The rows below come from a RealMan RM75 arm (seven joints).
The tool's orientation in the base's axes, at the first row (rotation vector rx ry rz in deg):
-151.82 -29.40 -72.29
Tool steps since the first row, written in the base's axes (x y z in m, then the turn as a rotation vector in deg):
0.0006 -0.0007 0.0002 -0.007 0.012 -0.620
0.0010 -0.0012 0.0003 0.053 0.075 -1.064
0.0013 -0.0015 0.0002 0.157 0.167 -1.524
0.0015 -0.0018 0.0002 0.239 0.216 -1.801
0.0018 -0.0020 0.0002 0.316 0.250 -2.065
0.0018 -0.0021 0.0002 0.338 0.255 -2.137
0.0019 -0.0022 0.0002 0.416 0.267 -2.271
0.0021 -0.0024 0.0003 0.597 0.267 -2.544
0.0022 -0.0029 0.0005 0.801 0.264 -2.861
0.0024 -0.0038 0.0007 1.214 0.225 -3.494
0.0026 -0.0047 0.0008 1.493 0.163 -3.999
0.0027 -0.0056 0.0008 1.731 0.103 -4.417
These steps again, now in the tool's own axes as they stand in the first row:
0.0003 0.0009 0.0001 -0.482 -0.015 0.389
0.0005 0.0015 0.0002 -0.777 -0.051 0.731
0.0006 0.0019 0.0004 -1.052 -0.098 1.122
0.0006 0.0022 0.0004 -1.207 -0.114 1.370
0.0007 0.0025 0.0006 -1.359 -0.117 1.602
0.0007 0.0026 0.0006 -1.401 -0.113 1.665
0.0007 0.0027 0.0006 -1.456 -0.095 1.809
0.0009 0.0030 0.0006 -1.562 -0.028 2.111
0.0010 0.0035 0.0004 -1.690 0.050 2.457
0.0011 0.0044 0.0002 -1.949 0.239 3.143
0.0010 0.0053 0.0000 -2.192 0.400 3.644
0.0009 0.0062 -0.0002 -2.392 0.544 4.062

